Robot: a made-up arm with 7 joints.
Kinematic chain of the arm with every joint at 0, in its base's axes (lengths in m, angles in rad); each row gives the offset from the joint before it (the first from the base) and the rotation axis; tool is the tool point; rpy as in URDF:
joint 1: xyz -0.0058 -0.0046 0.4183 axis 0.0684 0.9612 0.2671
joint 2: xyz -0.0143 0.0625 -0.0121 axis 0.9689 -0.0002 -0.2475
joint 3: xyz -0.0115 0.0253 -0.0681 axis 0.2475 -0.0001 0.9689
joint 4: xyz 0.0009 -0.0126 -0.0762 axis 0.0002 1 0
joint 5: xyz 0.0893 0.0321 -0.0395 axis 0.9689 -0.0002 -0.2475
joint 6: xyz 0.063 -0.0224 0.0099 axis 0.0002 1 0
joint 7: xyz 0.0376 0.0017 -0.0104 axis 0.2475 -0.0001 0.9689
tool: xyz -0.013 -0.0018 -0.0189 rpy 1.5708 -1.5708 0
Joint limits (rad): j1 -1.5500..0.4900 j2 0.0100..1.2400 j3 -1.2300..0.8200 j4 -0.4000..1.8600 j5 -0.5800..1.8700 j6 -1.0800..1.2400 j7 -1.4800..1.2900
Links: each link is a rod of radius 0.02 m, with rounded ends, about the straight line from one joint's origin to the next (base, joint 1, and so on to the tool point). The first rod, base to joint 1, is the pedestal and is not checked.
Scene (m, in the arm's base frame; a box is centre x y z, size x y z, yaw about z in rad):
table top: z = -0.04
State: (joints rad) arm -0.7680 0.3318 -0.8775 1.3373 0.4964 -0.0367 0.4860
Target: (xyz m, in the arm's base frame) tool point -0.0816 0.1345 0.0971
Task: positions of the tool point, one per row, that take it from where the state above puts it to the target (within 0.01 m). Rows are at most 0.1 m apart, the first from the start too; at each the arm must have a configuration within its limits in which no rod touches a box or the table.
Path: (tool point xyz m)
1: 0.1080 0.1370 0.0987
2: 0.0132 0.1397 0.0849
3: -0.0816 0.1345 0.0971

